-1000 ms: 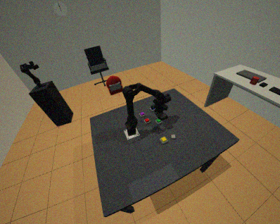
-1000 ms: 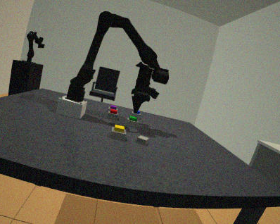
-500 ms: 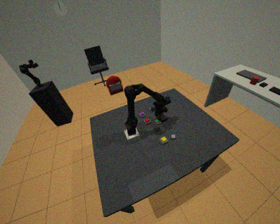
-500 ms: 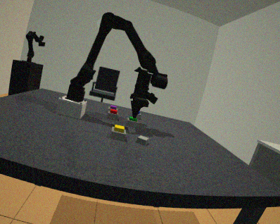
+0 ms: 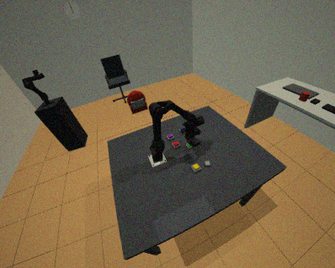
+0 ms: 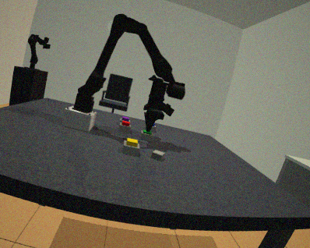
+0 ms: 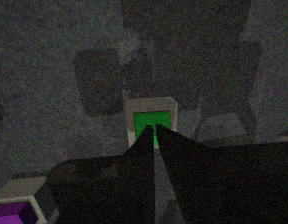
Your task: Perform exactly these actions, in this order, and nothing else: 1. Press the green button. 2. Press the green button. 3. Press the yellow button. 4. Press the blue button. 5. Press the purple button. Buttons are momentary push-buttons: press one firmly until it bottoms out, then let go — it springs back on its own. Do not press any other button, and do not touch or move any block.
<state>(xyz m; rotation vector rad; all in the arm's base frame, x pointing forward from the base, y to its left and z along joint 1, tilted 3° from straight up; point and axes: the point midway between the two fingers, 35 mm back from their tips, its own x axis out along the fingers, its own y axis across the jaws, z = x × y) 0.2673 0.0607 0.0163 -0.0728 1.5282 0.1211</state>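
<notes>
Right now my gripper tip is 10 mm above the green button. From my gripper tip the other things lie so: blue button 180 mm to the left, 10 mm ahead; then red button 100 mm behind, 40 mm to the left; then purple button 150 mm to the left, 120 mm behind.
</notes>
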